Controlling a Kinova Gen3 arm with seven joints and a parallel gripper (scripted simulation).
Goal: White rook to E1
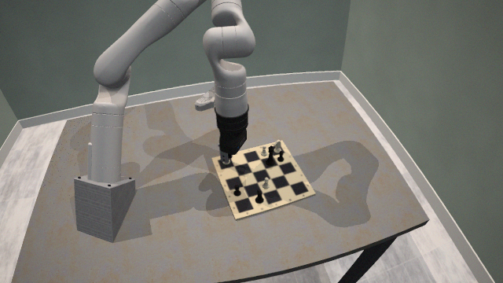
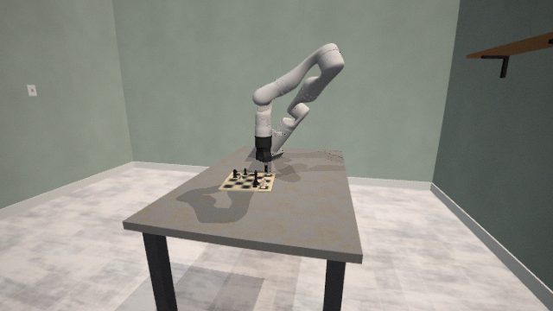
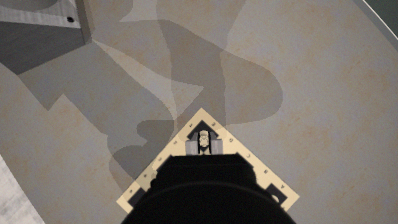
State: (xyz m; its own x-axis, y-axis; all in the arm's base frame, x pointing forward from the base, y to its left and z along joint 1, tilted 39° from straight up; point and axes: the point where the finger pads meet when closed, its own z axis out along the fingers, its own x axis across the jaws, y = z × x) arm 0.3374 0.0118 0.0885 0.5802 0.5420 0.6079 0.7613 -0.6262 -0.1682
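My gripper is now 10 mm above the rook. The rest, counted from my hand: small chessboard: 80 mm ahead, 70 mm to the right, 40 mm below.
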